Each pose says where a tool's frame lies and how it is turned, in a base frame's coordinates. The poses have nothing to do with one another.
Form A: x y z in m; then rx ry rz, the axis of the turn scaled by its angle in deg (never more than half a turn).
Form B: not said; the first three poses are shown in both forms.
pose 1, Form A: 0.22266 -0.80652 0.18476 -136.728 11.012 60.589
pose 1, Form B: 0.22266 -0.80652 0.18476 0.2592 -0.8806 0.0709 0.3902
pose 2, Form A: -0.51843 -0.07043 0.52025 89.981 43.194 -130.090
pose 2, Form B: -0.51843 -0.07043 0.52025 0.1394 0.5434 0.2609 -0.7856
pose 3, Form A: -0.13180 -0.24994 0.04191 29.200 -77.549 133.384
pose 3, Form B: -0.13180 -0.24994 0.04191 0.1991 0.1822 -0.4840 0.8324
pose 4, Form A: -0.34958 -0.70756 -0.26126 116.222 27.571 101.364
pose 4, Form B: -0.34958 -0.70756 -0.26126 0.2023 0.7265 0.1724 0.6337
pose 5, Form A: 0.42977 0.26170 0.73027 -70.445 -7.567 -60.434
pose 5, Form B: 0.42977 0.26170 0.73027 0.6876 -0.5493 -0.0590 -0.4712
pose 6, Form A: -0.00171 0.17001 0.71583 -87.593 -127.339 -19.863
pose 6, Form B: -0.00171 0.17001 0.71583 0.2094 -0.5497 -0.7991 -0.1246
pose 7, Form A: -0.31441 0.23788 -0.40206 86.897 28.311 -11.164
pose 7, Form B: -0.31441 0.23788 -0.40206 0.6942 0.6793 0.2213 -0.0873
